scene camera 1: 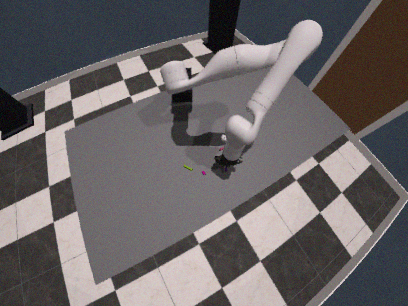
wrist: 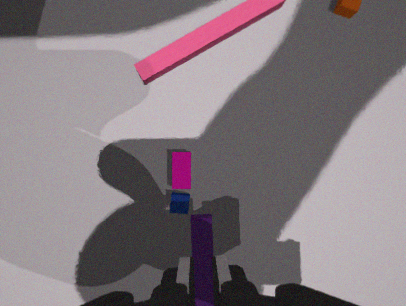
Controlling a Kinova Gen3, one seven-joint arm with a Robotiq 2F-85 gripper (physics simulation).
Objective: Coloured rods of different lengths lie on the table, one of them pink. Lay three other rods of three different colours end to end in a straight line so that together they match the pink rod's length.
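The pink rod lies slanted in the upper wrist view; a small part of the pink rod shows beside the arm in the scene view. A short magenta rod and a small blue rod lie end to end in a line, with at most a narrow gap. The arm hides them in the scene view. My gripper is shut on a purple rod. The purple rod's far end is near the blue rod, a little to the right of the line in the wrist view; its height above the table is unclear.
An orange rod is partly in view at the wrist view's top right. In the scene view a lime green rod and another magenta rod lie left of the gripper on the grey table top.
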